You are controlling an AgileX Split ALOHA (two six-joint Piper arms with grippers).
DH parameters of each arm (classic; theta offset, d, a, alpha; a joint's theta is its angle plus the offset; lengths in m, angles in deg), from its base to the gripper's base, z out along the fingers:
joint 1: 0 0.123 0 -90
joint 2: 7.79 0 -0.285 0
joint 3: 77.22 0 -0.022 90
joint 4: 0 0.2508 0 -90
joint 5: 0 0 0.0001 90
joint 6: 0 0.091 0 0
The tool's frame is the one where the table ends.
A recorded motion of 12 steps. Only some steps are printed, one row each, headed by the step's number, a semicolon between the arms.
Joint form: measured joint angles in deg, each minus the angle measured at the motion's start. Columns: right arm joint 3, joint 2, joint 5, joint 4, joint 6, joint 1; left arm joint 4, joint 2, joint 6, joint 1, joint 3, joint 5.
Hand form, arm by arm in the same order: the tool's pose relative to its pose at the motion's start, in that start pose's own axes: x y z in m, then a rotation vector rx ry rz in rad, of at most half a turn. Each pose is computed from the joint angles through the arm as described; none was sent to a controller.
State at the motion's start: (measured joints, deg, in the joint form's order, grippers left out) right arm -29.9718 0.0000 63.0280 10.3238 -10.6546 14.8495; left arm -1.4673 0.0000 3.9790 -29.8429 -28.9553 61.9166
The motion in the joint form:
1: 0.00 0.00 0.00 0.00 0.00 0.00; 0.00 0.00 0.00 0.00 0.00 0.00
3: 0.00 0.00 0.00 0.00 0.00 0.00; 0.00 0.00 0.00 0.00 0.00 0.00
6: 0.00 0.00 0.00 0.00 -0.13 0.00; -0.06 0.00 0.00 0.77 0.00 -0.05
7: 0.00 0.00 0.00 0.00 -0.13 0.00; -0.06 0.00 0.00 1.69 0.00 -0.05
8: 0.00 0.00 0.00 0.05 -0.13 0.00; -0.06 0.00 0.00 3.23 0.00 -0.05
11: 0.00 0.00 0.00 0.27 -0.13 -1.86; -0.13 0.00 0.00 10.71 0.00 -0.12
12: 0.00 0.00 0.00 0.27 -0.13 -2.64; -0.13 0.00 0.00 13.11 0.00 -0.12
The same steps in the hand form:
1: 0.0000 0.0000 0.0000 0.0000 0.0000 0.0000; 0.0000 0.0000 0.0000 0.0000 0.0000 0.0000
3: 0.0000 0.0000 0.0000 0.0000 0.0000 0.0000; 0.0000 0.0000 0.0000 0.0000 0.0000 0.0000
6: 0.0000 0.0000 0.0000 0.0000 0.0000 -0.0023; -0.0001 -0.0002 0.0000 -0.0110 -0.0004 -0.0068
7: 0.0000 0.0000 0.0000 0.0000 0.0000 -0.0023; -0.0001 -0.0003 0.0001 -0.0252 0.0002 -0.0143
8: 0.0000 0.0001 0.0000 -0.0008 -0.0001 -0.0019; -0.0002 -0.0004 0.0001 -0.0489 0.0013 -0.0269
11: -0.0003 0.0006 0.0005 0.0247 -0.0002 0.0147; -0.0005 -0.0013 0.0005 -0.1632 0.0051 -0.0885
12: -0.0004 0.0007 0.0007 0.0368 0.0000 0.0210; -0.0006 -0.0015 0.0006 -0.2002 0.0067 -0.1081

